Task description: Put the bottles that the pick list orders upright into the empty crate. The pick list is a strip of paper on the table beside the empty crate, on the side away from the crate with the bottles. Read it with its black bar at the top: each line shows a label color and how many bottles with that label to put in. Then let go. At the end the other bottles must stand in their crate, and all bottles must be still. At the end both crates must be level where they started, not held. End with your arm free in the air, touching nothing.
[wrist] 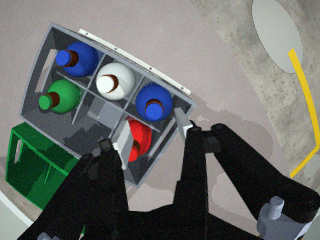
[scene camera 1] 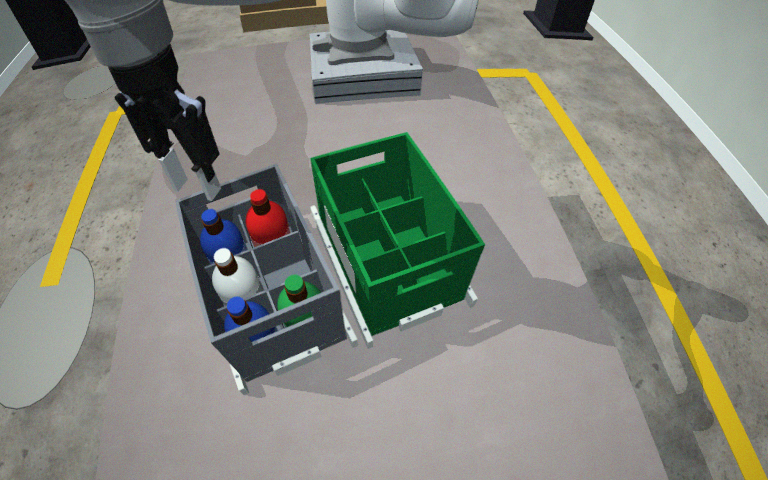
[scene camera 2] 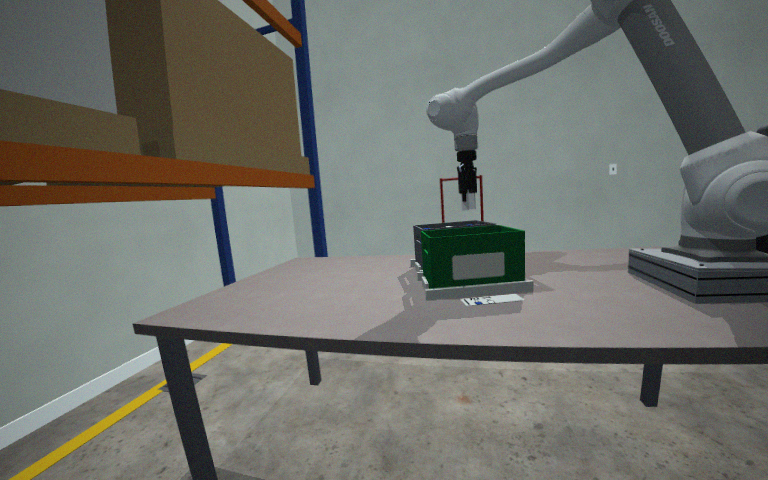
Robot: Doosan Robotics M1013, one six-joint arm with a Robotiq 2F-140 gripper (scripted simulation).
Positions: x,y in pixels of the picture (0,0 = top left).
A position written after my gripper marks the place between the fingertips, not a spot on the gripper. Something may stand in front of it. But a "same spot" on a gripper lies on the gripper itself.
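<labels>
My gripper is visible in the wrist view [153,124], and scene camera 1 and scene camera 2 show it too. On my gripper [scene camera 1: 202,138] and [scene camera 2: 459,179] are the same spot.
</labels>
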